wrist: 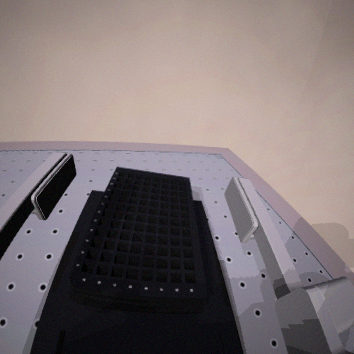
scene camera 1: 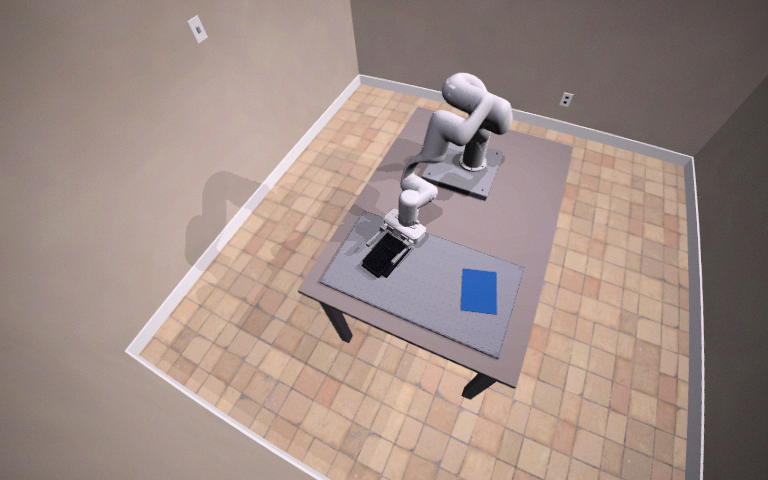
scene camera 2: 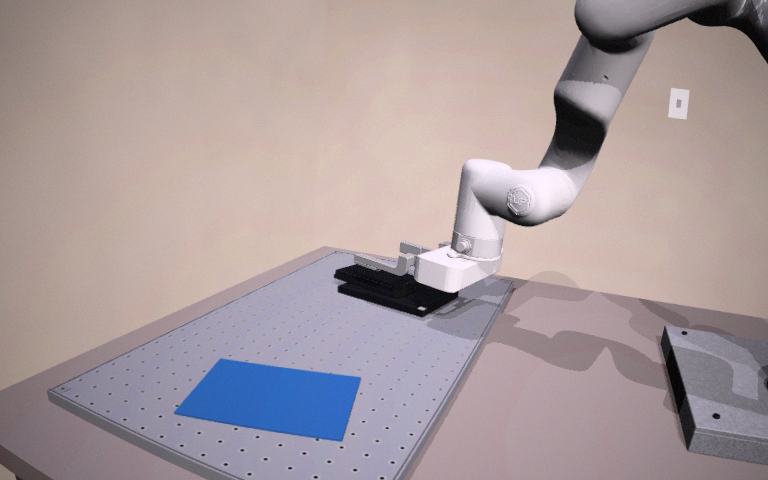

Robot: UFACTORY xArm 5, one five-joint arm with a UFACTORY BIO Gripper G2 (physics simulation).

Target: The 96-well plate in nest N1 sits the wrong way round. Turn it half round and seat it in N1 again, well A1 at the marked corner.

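The black 96-well plate [scene camera 1: 377,261] [scene camera 2: 362,276] [wrist: 142,232] lies on the black nest N1 [scene camera 2: 382,298] [wrist: 150,332], shifted toward the nest's far end from the arm and slightly askew. It does not look seated; its far end seems to overhang the nest. Bare nest shows at both sides and at the near end in the wrist view. White marks run along the plate's near and left edges, too small to read. A small white mark [scene camera 2: 421,308] shows on a nest corner. My gripper [scene camera 1: 382,251] [scene camera 2: 379,253] [wrist: 148,199] is open, its fingers apart from the plate and slightly above it.
The nest stands on a grey perforated board [scene camera 1: 424,288] [scene camera 2: 271,333] on the table [scene camera 1: 498,209] [scene camera 2: 498,396]. A flat blue rectangle [scene camera 1: 479,291] [scene camera 2: 271,399] lies on the board, apart from the nest. The arm's base plate [scene camera 1: 453,183] [scene camera 2: 730,441] is on the table behind the board.
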